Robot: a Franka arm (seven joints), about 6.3 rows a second.
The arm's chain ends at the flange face. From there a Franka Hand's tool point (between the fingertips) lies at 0.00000 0.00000 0.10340 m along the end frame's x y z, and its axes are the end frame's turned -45 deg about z.
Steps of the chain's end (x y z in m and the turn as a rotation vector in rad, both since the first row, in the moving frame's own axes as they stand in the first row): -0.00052 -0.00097 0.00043 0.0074 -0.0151 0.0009; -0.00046 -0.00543 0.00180 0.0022 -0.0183 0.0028; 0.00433 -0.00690 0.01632 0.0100 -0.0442 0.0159; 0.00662 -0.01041 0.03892 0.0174 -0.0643 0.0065; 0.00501 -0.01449 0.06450 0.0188 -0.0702 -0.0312; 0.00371 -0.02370 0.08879 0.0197 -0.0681 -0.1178; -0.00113 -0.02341 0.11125 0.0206 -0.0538 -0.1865
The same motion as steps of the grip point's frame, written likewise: -0.00024 -0.00270 0.00042 0.0159 -0.0054 0.0009; 0.00234 -0.00567 0.00178 0.0145 -0.0114 0.0028; 0.00547 -0.00580 0.01621 0.0383 -0.0242 0.0159; 0.00863 -0.00866 0.03869 0.0578 -0.0332 0.0065; 0.00993 -0.01315 0.06423 0.0629 -0.0363 -0.0312; 0.01548 -0.02033 0.08853 0.0621 -0.0342 -0.1178; 0.01284 -0.02253 0.11108 0.0526 -0.0235 -0.1865
